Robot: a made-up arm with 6 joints. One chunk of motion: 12 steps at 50 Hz.
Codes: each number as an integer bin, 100 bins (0 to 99) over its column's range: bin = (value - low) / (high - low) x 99, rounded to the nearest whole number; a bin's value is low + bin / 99 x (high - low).
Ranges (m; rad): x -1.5..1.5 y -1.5..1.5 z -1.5..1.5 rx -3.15..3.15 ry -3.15..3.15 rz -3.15..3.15
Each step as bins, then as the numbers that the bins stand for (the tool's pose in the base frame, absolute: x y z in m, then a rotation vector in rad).
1 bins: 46 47 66 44 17 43
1 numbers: -0.1061 -0.0758 0.5000 -0.3500 -2.0682 -0.4136
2 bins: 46 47 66 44 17 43
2 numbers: -0.1061 -0.0758 0.5000 -0.3500 -2.0682 -0.4136
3 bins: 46 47 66 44 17 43
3 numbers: -0.1061 -0.0758 0.5000 -0.3500 -2.0682 -0.4136
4 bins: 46 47 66 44 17 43
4 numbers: -0.1061 -0.0758 0.5000 -0.3500 -2.0682 -0.4136
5 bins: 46 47 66 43 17 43
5 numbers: -0.1061 -0.0758 0.5000 -0.4136 -2.0682 -0.4136
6 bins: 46 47 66 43 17 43
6 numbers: -0.1061 -0.0758 0.5000 -0.4136 -2.0682 -0.4136
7 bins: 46 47 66 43 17 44
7 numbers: -0.1061 -0.0758 0.5000 -0.4136 -2.0682 -0.3500
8 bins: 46 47 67 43 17 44
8 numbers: -0.1061 -0.0758 0.5303 -0.4136 -2.0682 -0.3500
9 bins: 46 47 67 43 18 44
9 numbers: -0.1061 -0.0758 0.5303 -0.4136 -2.0045 -0.3500
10 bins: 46 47 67 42 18 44
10 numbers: -0.1061 -0.0758 0.5303 -0.4773 -2.0045 -0.3500
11 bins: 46 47 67 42 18 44
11 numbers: -0.1061 -0.0758 0.5303 -0.4773 -2.0045 -0.3500
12 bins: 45 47 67 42 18 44
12 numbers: -0.1364 -0.0758 0.5303 -0.4773 -2.0045 -0.3500
